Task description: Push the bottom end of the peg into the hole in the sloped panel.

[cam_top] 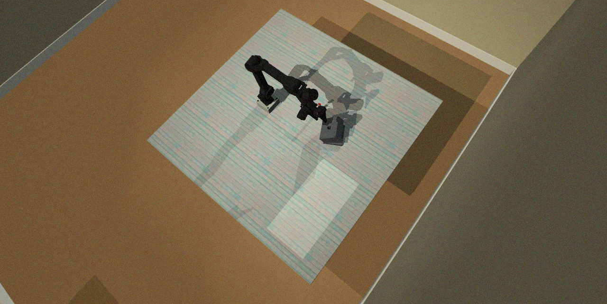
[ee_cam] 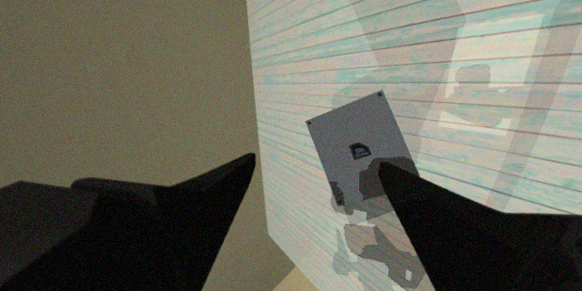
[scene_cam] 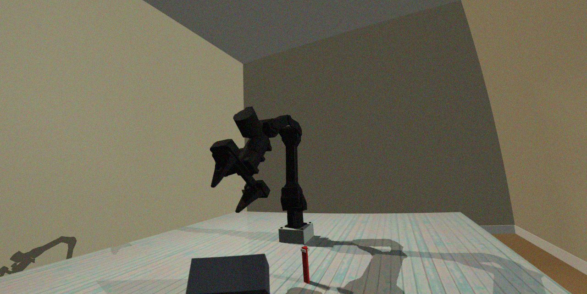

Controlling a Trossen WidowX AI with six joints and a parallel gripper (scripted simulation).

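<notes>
Now: gripper tip 14 cm past the red square peg, 11 cm to the right of it and 15 cm above it. Round my gripper tip: sloped panel: 3 cm ahead, 5 cm to the left, 14 cm below.
</notes>
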